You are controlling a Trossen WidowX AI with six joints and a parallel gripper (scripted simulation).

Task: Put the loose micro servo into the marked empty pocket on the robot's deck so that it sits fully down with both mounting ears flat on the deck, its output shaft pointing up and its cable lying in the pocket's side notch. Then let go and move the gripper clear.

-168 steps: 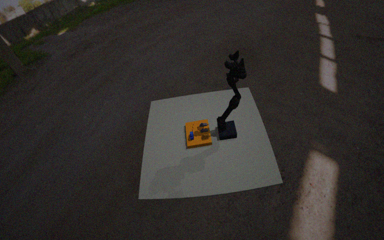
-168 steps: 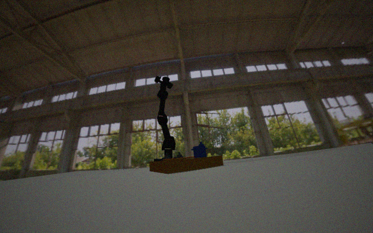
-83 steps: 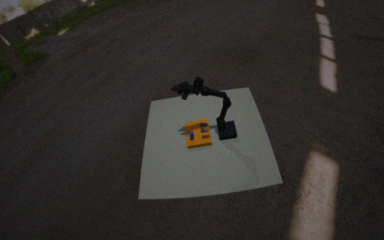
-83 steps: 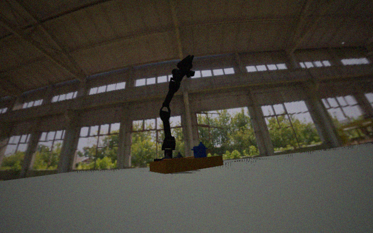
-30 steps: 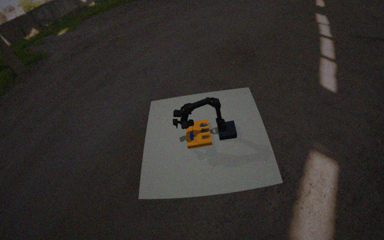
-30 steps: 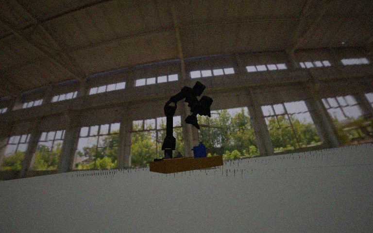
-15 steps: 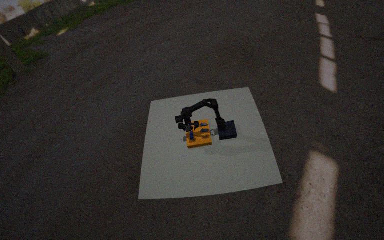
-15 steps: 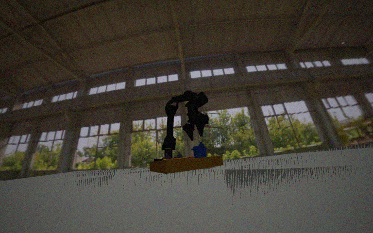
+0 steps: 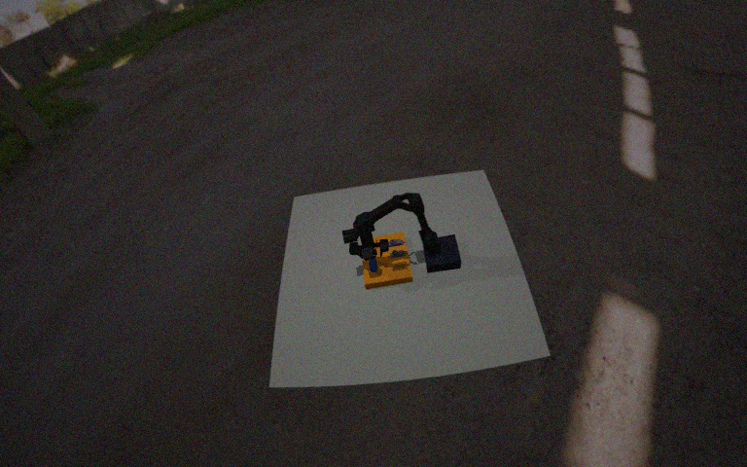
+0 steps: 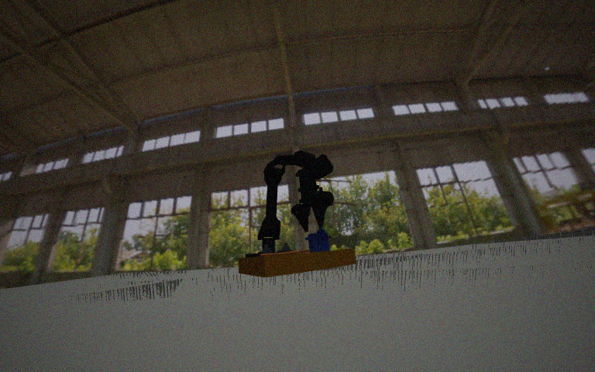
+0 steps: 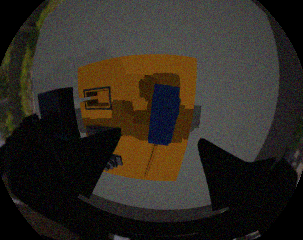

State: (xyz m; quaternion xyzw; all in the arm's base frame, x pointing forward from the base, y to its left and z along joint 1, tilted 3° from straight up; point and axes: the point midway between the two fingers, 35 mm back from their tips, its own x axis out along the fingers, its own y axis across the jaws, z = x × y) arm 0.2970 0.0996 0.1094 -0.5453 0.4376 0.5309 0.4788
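My gripper tip is now 9 cm above the orange deck, 5 cm to the left of it and 1 cm past it.
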